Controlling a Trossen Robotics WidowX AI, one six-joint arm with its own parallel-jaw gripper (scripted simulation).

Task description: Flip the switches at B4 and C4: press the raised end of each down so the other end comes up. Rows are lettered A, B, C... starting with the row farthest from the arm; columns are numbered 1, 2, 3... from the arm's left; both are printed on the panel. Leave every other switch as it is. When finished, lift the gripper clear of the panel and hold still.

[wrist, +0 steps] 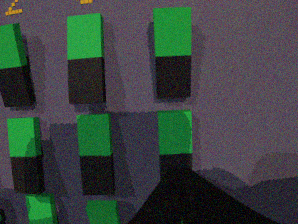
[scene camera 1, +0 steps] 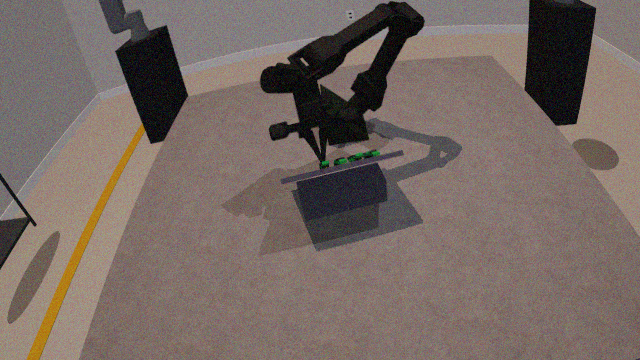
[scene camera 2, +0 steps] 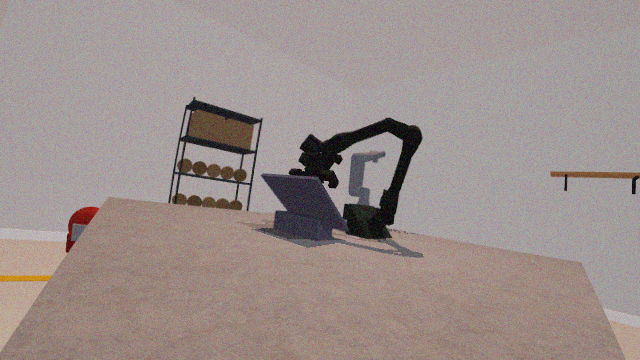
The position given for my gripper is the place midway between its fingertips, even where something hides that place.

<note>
I see my gripper [scene camera 1: 323,163], a switch [wrist: 174,125], a switch [wrist: 86,62], a switch [wrist: 172,38] and a switch [wrist: 94,135].
My gripper shows as well in the wrist view [wrist: 178,178] and in scene camera 2 [scene camera 2: 298,195].
</note>
